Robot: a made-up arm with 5 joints. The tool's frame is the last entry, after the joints. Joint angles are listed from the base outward. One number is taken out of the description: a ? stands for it. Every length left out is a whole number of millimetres.
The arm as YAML. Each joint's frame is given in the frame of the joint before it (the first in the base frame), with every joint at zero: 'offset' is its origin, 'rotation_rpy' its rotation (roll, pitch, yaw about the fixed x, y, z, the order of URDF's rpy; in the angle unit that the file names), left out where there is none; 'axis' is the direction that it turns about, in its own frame. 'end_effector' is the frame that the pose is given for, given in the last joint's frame.
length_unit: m
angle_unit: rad
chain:
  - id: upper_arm
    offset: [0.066, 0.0, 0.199]
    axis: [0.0, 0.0, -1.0]
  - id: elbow
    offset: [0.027, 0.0, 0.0]
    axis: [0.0, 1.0, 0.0]
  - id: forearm
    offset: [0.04, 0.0, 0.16]
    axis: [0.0, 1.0, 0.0]
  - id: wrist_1
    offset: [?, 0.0, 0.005]
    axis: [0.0, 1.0, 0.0]
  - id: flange
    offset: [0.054, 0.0, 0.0]
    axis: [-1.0, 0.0, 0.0]
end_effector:
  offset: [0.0, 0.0, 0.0]
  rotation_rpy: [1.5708, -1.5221, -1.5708]
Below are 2 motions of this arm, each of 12 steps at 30 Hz.
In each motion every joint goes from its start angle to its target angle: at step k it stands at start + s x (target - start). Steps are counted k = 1, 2, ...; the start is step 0. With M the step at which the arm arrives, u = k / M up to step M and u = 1 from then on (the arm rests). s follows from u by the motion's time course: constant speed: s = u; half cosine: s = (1 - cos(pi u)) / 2; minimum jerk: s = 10 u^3 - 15 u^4 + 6 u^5.
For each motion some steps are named. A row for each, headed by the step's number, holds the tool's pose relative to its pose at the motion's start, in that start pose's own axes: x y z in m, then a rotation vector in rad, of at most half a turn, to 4 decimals.
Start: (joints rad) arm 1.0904 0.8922 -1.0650 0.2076 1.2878
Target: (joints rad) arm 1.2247 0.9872 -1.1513 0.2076 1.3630
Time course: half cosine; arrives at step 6
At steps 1, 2, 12:
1: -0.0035 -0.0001 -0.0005 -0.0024 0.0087 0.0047
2: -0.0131 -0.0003 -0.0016 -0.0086 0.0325 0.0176
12: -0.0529 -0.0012 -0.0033 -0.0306 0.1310 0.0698

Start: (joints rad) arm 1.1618 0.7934 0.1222 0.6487 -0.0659
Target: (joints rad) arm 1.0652 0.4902 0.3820 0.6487 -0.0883
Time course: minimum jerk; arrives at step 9
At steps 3, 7, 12:
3: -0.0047 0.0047 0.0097 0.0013 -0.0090 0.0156
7: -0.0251 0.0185 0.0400 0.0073 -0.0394 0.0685
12: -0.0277 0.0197 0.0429 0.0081 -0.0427 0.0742

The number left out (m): 0.143
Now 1 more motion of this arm.
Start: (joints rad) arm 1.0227 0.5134 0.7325 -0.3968 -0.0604
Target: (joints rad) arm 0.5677 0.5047 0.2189 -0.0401 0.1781
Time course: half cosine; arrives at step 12
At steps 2, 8, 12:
2: 0.0044 0.0076 -0.0015 0.0213 -0.0090 0.0387
8: 0.0391 0.0978 0.0029 0.2446 -0.1188 0.4196
12: 0.0457 0.1340 0.0143 0.3294 -0.1675 0.5517

